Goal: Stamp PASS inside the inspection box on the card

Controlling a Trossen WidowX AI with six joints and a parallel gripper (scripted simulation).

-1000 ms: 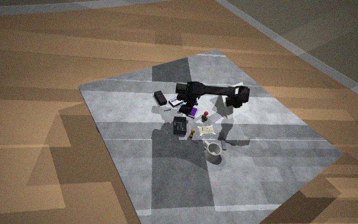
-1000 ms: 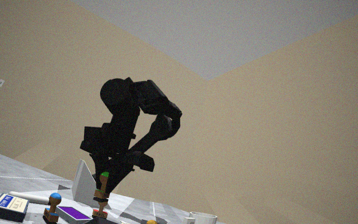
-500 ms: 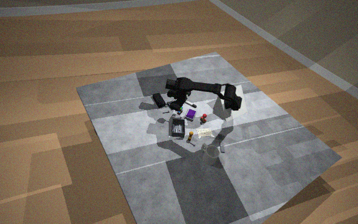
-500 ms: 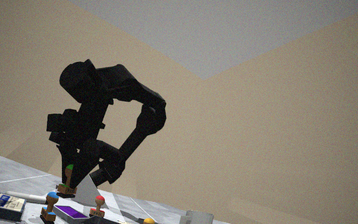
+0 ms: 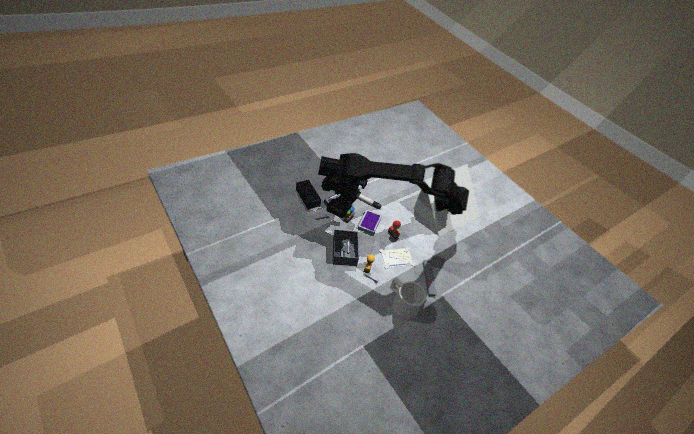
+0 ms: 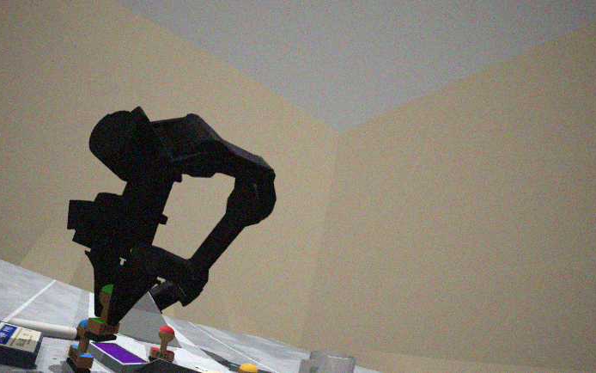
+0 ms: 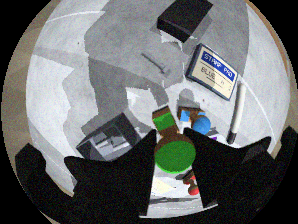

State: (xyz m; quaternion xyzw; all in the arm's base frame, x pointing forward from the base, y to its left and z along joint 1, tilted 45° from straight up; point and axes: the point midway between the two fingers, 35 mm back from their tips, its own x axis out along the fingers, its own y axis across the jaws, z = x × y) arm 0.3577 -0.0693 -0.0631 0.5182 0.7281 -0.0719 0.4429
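Right now my gripper tip is 40 mm past the blue-knobbed stamp, 20 mm to the left of it and 60 mm above it. Also, from my gripper tip: blue-labelled box: 40 mm behind, 100 mm to the right, 60 mm below; then purple ink pad: 100 mm behind, 30 mm to the left, 70 mm below; then green-knobbed stamp: right at my gripper tip.
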